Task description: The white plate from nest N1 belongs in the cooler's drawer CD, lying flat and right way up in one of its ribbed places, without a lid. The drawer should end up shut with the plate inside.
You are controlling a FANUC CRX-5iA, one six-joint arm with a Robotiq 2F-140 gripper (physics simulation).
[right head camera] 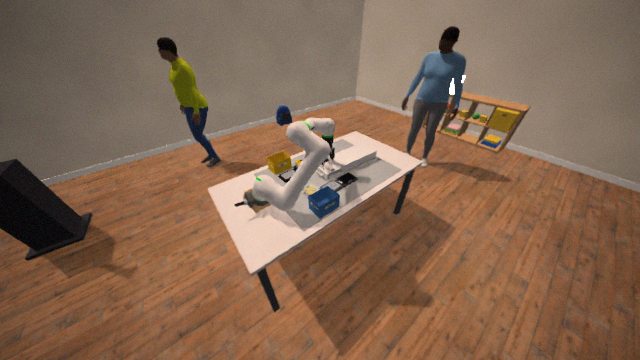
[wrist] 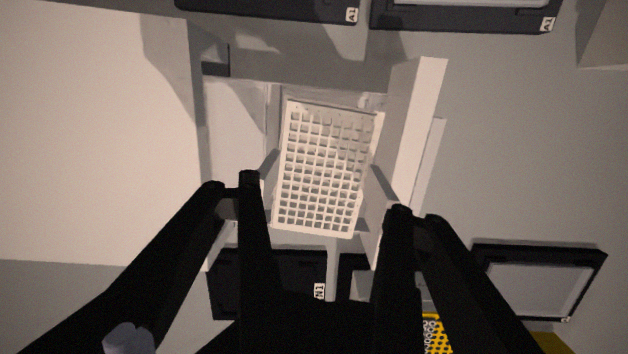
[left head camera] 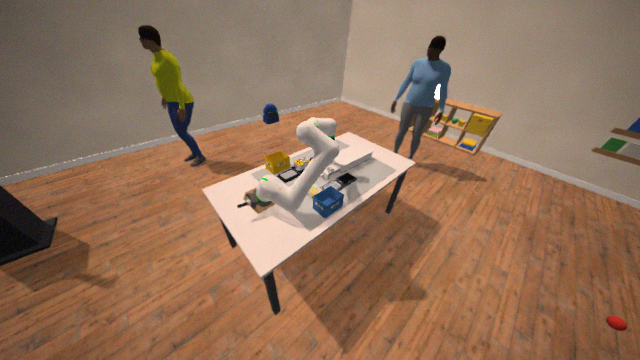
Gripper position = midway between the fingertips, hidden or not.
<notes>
In view: my gripper (wrist: pixel 323 171), a white cooler (right head camera: pixel 352 157), a white plate (wrist: pixel 326 148) and a nest N1 (wrist: pixel 294 278).
The white cooler is seen too in the wrist view (wrist: pixel 110 134) and in the left head camera view (left head camera: pixel 352 156).
</notes>
